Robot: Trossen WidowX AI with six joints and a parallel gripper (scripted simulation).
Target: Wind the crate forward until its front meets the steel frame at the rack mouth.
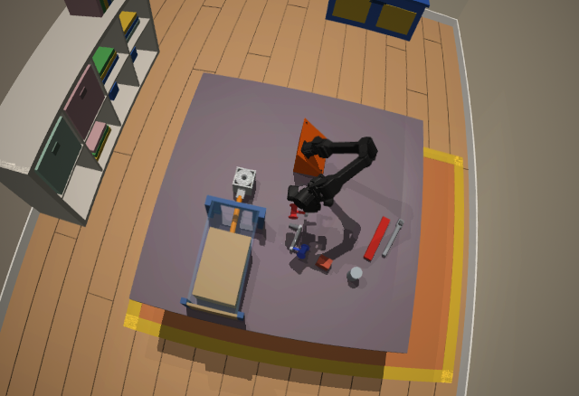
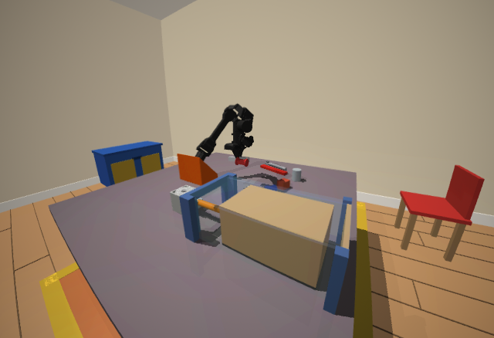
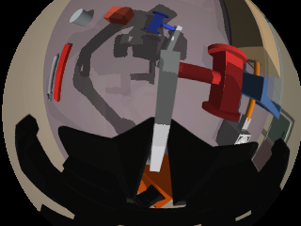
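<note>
Now: the red grip 60 mm ahead of my gripper tip, 30 mm to the right of it and 10 mm above it. The rest, counted from my gripper tip: grey crank handle 130 mm ahead, 10 mm to the left, 150 mm below; then winch handle 10 mm ahead, 10 mm to the right, 10 mm above; then blue grip 170 mm ahead, 40 mm to the left, 140 mm below.
</note>
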